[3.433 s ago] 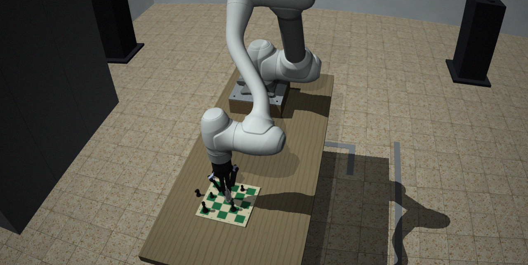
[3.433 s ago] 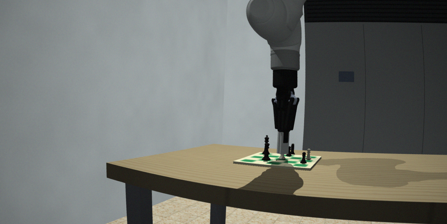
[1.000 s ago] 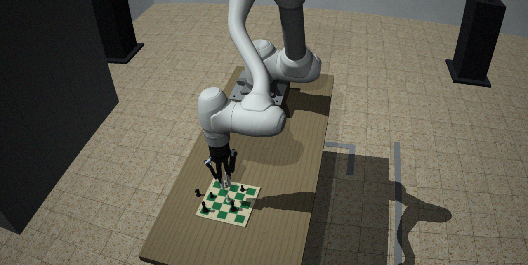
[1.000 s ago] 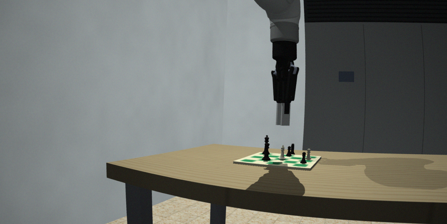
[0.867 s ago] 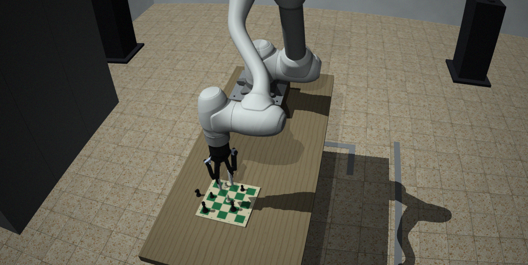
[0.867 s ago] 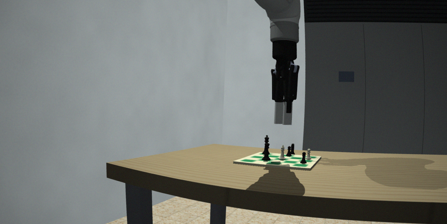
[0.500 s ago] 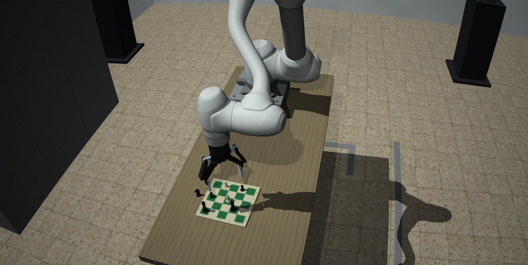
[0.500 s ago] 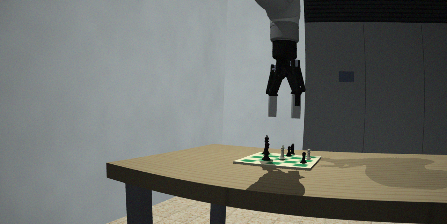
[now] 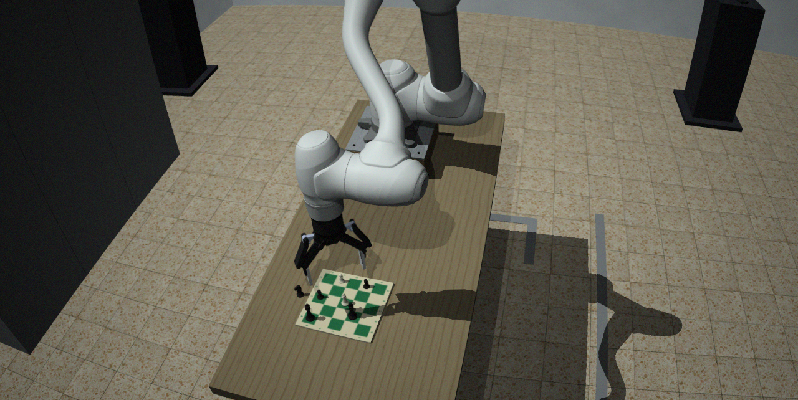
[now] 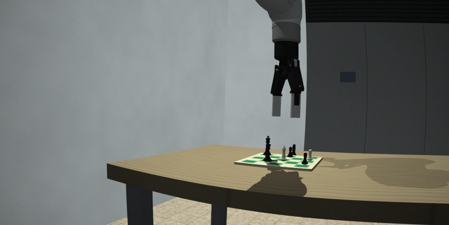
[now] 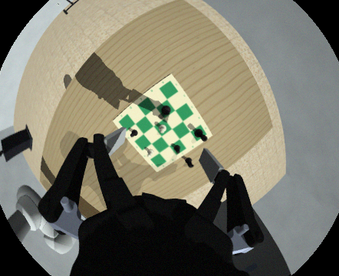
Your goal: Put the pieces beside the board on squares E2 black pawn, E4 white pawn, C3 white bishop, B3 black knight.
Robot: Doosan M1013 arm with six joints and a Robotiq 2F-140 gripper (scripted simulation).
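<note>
Now: the black knight 1 cm behind my hand, 13 cm to the right of it and 13 cm below it. Round my hand: white bishop: 1 cm to the left, 12 cm below; then white pawn: 8 cm behind, 3 cm to the right, 12 cm below; then green-and-cream chessboard: 1 cm to the left, 14 cm below.
</note>
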